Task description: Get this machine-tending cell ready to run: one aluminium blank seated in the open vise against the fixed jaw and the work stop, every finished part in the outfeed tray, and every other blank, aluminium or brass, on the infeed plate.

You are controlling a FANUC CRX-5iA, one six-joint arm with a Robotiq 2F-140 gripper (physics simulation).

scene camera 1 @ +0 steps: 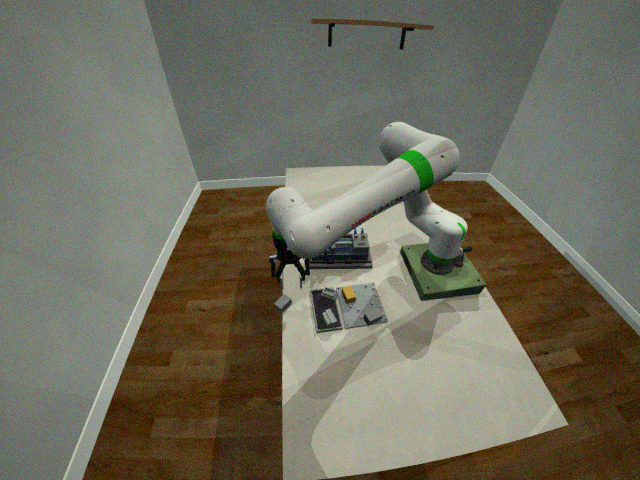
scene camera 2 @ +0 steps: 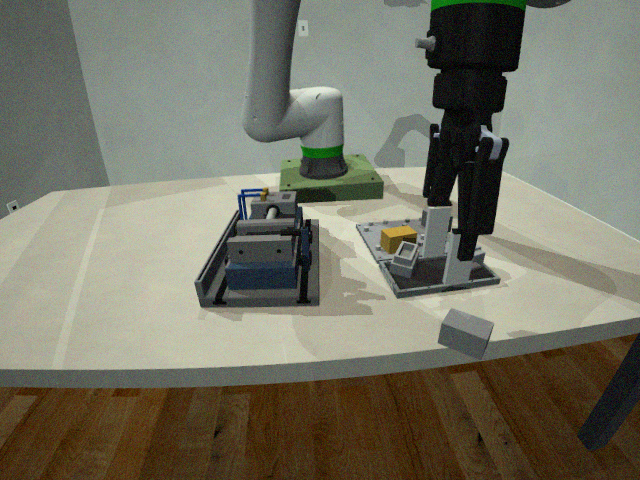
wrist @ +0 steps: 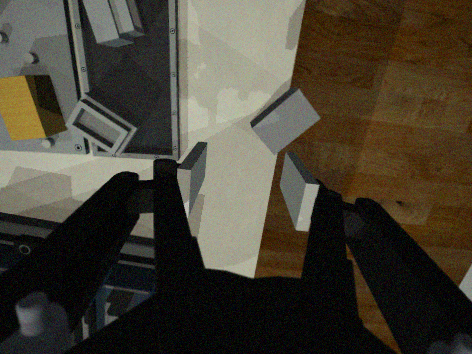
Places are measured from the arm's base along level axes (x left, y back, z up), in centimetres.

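Pixels of known places: gripper, fingertip midpoint: (scene camera 1: 291,285) (scene camera 2: 443,267) (wrist: 244,164); arm's base, link origin: (scene camera 1: 437,262) (scene camera 2: 323,171).
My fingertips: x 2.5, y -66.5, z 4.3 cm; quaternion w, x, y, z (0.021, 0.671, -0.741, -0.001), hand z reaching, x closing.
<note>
Ahead of a thing's pixels: the offset from my fingertips to its top centre. "spot": to the spot under its first point.
A grey aluminium blank @[dx +2.4, dy -4.4, dz -6.1 cm] (scene camera 1: 282,302) (scene camera 2: 465,333) (wrist: 285,120) lies tilted at the table's edge, partly overhanging it. My gripper (scene camera 1: 291,283) (scene camera 2: 447,253) (wrist: 244,164) is partly open and empty, above the table beside that blank. The vise @[dx -21.6, dy +24.8, dz +0.2 cm] (scene camera 1: 341,254) (scene camera 2: 262,276) shows no blank on top of its jaws; the arm partly hides it in scene camera 1. One hollow finished part @[dx +1.8, dy +14.8, dz -4.9 cm] (scene camera 1: 328,293) (scene camera 2: 404,258) (wrist: 102,125) leans on the wall of the outfeed tray (scene camera 1: 326,330) (wrist: 174,75); another finished part @[dx +12.8, dy +12.2, dz -5.3 cm] (scene camera 1: 329,316) (wrist: 117,20) lies inside. A brass blank @[dx +3.7, dy +22.3, dz -5.3 cm] (scene camera 1: 349,293) (scene camera 2: 398,239) (wrist: 25,107) and an aluminium blank @[dx +15.6, dy +28.8, dz -5.1 cm] (scene camera 1: 373,314) are on the infeed plate @[dx +7.8, dy +26.6, dz -8.9 cm] (scene camera 1: 369,297).
The green robot base (scene camera 1: 439,284) (scene camera 2: 330,188) stands behind the work area. Blue fittings @[spot: dx -26.3, dy +33.5, dz -0.8 cm] (scene camera 2: 241,204) stick up at the vise's rear. Small pegs stand on the infeed plate. The table's edge runs beneath the gripper, with wooden floor (wrist: 380,125) beyond.
</note>
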